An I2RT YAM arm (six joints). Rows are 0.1 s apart.
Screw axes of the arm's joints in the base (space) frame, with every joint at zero. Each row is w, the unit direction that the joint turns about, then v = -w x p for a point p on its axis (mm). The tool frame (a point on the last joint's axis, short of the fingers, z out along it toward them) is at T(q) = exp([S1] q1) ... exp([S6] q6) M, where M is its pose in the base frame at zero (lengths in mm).
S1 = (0, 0, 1, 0, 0, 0)
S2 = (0, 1, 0, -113.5, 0, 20)
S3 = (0, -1, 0, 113.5, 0, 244)
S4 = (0, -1, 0, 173.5, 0, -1)
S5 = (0, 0, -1, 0, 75, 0)
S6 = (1, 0, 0, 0, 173.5, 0)
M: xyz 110.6 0 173.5 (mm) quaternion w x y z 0.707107 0 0.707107 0
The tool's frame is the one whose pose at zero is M.
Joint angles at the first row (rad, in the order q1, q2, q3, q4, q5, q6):
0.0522, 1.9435, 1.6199, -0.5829, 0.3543, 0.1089
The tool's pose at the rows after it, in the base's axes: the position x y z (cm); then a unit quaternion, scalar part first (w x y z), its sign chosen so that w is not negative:
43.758 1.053 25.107 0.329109 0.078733 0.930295 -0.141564
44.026 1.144 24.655 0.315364 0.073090 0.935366 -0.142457
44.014 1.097 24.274 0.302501 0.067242 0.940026 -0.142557
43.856 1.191 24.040 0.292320 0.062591 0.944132 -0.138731
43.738 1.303 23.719 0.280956 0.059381 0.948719 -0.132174
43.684 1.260 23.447 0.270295 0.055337 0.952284 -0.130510
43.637 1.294 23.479 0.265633 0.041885 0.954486 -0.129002
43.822 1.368 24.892 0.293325 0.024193 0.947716 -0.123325
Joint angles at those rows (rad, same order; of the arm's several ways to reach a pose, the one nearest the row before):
0.0522, 1.9619, 1.6367, -0.5890, 0.3528, 0.0997
0.0537, 1.9834, 1.6566, -0.6166, 0.3498, 0.0951
0.0522, 1.9926, 1.6613, -0.6381, 0.3437, 0.0875
0.0537, 1.9942, 1.6598, -0.6565, 0.3329, 0.0859
0.0552, 1.9988, 1.6598, -0.6764, 0.3176, 0.0890
0.0537, 2.0049, 1.6628, -0.6948, 0.3099, 0.0844
0.0537, 2.0049, 1.6659, -0.7041, 0.2992, 0.0600
0.0537, 1.9851, 1.6797, -0.6737, 0.2808, 0.0187

